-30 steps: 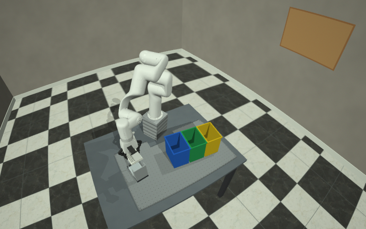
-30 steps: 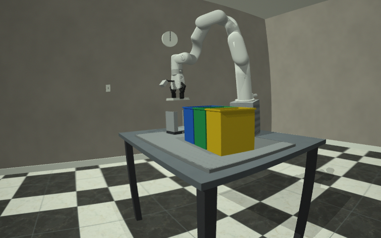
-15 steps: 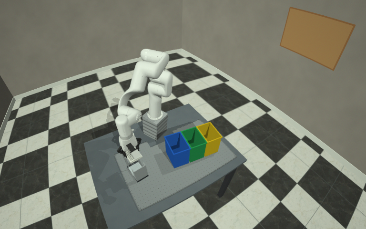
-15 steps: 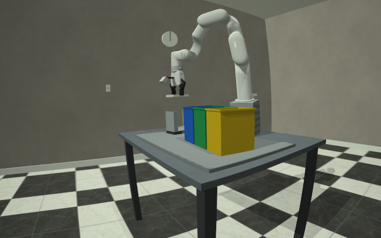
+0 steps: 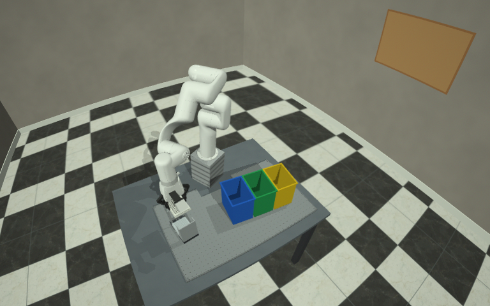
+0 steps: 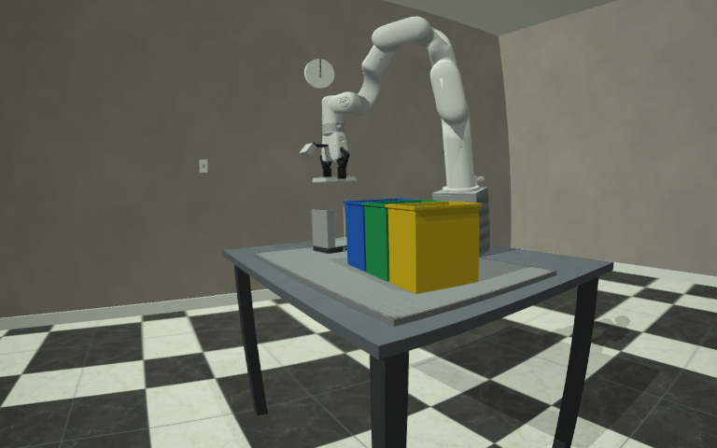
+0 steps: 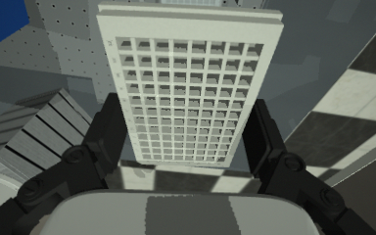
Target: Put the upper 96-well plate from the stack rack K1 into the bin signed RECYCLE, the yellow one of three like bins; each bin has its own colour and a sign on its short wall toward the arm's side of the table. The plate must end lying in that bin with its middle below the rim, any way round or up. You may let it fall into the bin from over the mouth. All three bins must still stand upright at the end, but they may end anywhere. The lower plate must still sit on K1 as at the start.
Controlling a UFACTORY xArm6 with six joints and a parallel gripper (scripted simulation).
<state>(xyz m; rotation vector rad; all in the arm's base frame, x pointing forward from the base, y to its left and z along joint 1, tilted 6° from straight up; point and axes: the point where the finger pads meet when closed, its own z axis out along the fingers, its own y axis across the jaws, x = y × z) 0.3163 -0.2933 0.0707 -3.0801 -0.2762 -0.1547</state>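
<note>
The yellow bin is 2 cm ahead of my hand, 58 cm to the left of it and 17 cm below it. Round my hand: blue bin: 32 cm to the left, 17 cm below; green bin: 1 cm ahead, 45 cm to the left, 17 cm below.
</note>
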